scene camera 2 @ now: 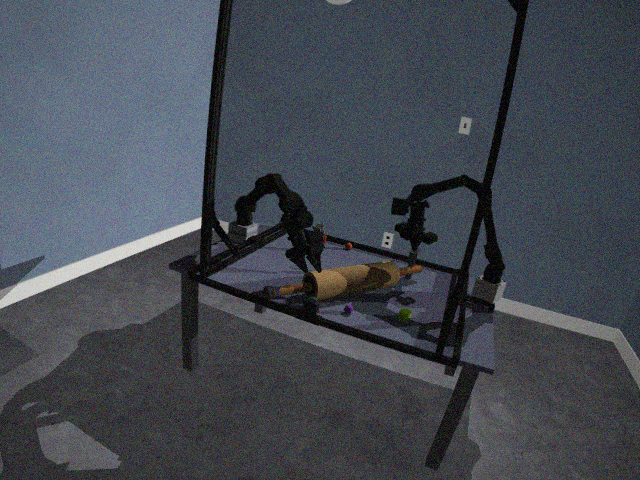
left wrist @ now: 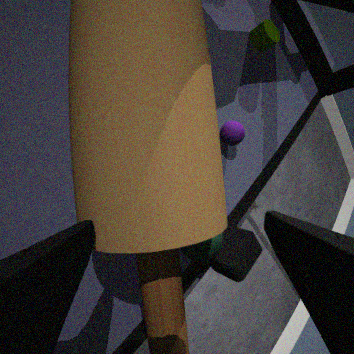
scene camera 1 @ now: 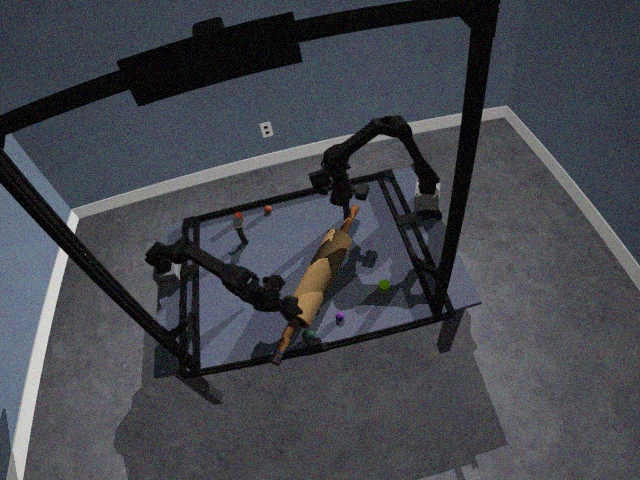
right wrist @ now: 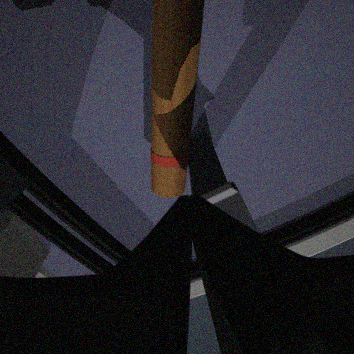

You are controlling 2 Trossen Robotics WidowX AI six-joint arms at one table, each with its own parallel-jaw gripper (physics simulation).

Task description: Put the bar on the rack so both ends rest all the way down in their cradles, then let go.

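Places are measured from the left arm's base along level axes (x ahead, y left, z up), in metres.
Pixels of known places: left gripper, fingertip midpoint: [scene camera 2: 313,272] [left wrist: 180,224]; right gripper, fingertip midpoint: [scene camera 2: 414,251] [right wrist: 188,203]; left arm's base at its link origin: [scene camera 2: 243,223] [scene camera 1: 164,266]; right arm's base at its link origin: [scene camera 2: 491,279] [scene camera 1: 427,188].
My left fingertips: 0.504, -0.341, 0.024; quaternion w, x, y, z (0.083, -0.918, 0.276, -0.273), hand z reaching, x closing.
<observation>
Ahead of a thing's pixels: the offset from my left fingertips to its top centre, as dx, dy, dz. "*": to the spot under its first point.
The bar is a rolling pin [scene camera 1: 315,281] [scene camera 2: 351,281] [left wrist: 145,125] with a thick tan barrel and thin orange-brown handles. It lies slanted across the table, its near handle reaching the front edge. Its far handle {* +0.282, +0.392, -0.033} [right wrist: 170,135] has a red band. My left gripper [scene camera 1: 293,314] [scene camera 2: 311,269] [left wrist: 180,224] is open, above the near end of the barrel, fingers on either side and nothing gripped. My right gripper [scene camera 1: 346,212] [scene camera 2: 413,258] [right wrist: 188,203] is shut and empty, its tips just beyond the far handle's end. I cannot make out the rack or its cradles clearly.
A dark block {* +0.041, -0.107, -0.047} [scene camera 1: 312,342] [left wrist: 237,255] sits at the front edge beside the near handle. A purple ball {+0.148, -0.014, -0.071} [scene camera 1: 339,316] [scene camera 2: 348,308] [left wrist: 232,132] and a green piece {+0.330, +0.065, -0.071} [scene camera 1: 384,284] [scene camera 2: 404,314] [left wrist: 265,35] lie right of the barrel. An orange ball {-0.052, +0.576, -0.068} [scene camera 1: 267,209] [scene camera 2: 348,245] lies at the back.
</observation>
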